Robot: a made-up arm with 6 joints. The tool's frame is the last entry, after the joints. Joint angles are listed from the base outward. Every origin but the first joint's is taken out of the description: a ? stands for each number. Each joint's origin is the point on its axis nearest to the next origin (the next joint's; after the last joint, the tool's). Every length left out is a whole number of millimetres.
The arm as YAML. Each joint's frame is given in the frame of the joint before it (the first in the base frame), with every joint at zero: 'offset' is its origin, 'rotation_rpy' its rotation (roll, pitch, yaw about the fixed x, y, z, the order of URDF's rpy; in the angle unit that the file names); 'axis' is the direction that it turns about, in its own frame. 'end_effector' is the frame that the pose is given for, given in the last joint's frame.
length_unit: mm
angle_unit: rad
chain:
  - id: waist
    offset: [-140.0, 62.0, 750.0]
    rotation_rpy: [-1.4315, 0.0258, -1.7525]
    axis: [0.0, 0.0, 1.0]
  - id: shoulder
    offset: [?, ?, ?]
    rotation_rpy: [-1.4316, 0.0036, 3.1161]
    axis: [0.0, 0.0, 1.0]
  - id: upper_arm
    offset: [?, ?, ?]
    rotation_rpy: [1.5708, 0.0, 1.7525]
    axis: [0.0, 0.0, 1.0]
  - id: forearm
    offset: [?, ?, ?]
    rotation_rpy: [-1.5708, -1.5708, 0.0]
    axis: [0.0, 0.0, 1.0]
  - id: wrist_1
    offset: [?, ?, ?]
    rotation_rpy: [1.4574, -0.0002, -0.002]
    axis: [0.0, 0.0, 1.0]
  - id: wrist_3
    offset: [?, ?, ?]
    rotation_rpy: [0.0, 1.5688, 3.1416]
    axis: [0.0, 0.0, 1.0]
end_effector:
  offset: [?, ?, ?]
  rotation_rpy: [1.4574, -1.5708, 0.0]
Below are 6 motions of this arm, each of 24 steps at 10 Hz.
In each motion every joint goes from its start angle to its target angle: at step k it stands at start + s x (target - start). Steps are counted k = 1, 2, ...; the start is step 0. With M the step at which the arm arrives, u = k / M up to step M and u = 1 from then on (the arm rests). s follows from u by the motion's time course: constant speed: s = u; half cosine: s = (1 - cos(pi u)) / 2; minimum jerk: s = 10 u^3 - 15 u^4 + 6 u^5.
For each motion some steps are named. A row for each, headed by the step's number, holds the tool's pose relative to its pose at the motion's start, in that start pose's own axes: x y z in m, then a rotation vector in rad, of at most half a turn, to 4 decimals.
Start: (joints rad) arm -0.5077 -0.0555 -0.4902 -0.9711 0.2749 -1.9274
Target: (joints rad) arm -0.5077 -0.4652 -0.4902 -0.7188 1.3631 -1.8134
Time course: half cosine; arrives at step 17
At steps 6, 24:
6: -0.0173 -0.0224 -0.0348 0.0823 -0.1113 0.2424
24: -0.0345 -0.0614 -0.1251 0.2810 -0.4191 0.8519

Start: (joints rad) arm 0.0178 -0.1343 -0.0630 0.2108 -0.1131 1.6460
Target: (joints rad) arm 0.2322 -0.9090 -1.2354 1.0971 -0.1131 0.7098
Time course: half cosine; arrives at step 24
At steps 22, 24:
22: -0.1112 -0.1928 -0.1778 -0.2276 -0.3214 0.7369
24: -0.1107 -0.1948 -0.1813 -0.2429 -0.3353 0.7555

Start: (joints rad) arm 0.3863 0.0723 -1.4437 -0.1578 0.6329 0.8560
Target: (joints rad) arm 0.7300 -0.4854 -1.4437 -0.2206 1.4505 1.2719
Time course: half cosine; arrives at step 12
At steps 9, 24:
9: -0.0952 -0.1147 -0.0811 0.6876 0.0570 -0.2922
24: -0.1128 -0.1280 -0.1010 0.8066 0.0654 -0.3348

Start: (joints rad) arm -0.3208 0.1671 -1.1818 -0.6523 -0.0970 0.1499
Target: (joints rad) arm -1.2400 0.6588 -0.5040 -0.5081 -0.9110 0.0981
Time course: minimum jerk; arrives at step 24
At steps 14, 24:
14: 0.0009 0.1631 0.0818 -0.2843 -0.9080 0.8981
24: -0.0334 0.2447 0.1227 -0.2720 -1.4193 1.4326

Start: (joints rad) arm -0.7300 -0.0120 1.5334 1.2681 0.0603 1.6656
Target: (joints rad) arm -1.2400 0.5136 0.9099 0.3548 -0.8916 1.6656
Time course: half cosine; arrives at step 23
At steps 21, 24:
21: 0.0451 -0.0826 0.0621 -0.6274 -1.0334 1.6398
24: 0.0443 -0.0810 0.0650 -0.6455 -1.0470 1.6678

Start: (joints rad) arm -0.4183 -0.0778 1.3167 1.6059 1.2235 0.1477
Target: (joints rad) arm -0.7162 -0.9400 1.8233 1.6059 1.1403 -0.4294
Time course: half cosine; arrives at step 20
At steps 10, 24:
10: -0.0305 0.0417 0.0190 0.0844 0.1148 0.3384
24: -0.0638 0.0370 0.0408 0.0997 0.0391 0.7405

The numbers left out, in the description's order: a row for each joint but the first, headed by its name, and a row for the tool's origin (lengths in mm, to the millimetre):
shoulder: 127.0 95.0 0.0
upper_arm: -55.0 45.0 0.0
forearm: 211.0 -14.0 0.0
wrist_1: 28.0 -51.0 0.0
wrist_3: 77.0 -36.0 0.0
tool: 44.0 -135.0 0.0

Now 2 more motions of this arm.
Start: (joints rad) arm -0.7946 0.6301 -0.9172 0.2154 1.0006 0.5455
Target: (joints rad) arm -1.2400 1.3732 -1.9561 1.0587 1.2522 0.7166
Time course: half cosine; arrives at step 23
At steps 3, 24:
3: 0.0126 0.0002 0.0089 -0.0264 0.0484 0.0431
24: 0.2483 0.0988 -0.0045 -0.3956 1.0585 0.8292

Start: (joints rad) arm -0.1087 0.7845 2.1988 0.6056 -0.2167 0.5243
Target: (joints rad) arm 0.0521 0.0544 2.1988 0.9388 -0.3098 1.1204
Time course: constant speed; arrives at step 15
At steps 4, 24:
4: 0.0330 -0.0457 -0.0142 0.3120 0.1637 0.1173
24: 0.1148 -0.1054 -0.1273 1.1801 0.6975 0.3285

